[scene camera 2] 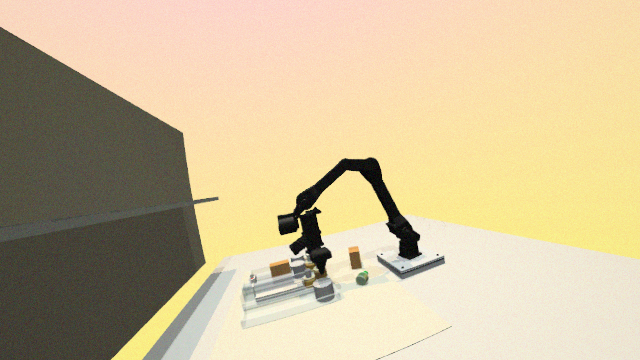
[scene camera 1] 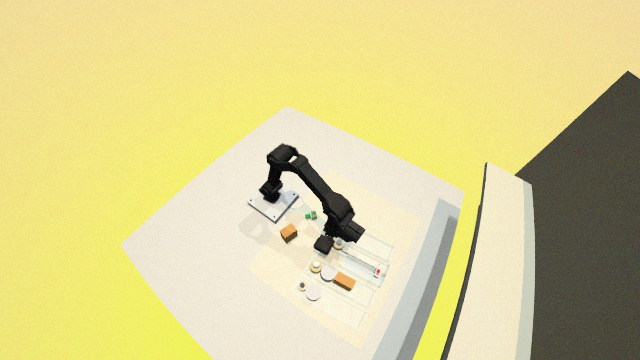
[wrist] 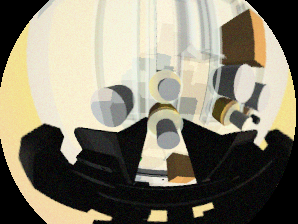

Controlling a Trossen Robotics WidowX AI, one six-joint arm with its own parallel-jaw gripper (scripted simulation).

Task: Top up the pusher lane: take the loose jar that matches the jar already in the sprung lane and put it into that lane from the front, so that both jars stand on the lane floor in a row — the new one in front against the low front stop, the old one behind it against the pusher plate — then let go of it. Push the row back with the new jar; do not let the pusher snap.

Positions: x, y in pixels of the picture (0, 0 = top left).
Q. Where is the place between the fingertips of the gripper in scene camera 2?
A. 320, 271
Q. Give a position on a clear sprung lane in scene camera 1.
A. At 354, 266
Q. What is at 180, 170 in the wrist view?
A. A brown box.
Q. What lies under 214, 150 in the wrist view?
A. The gripper.
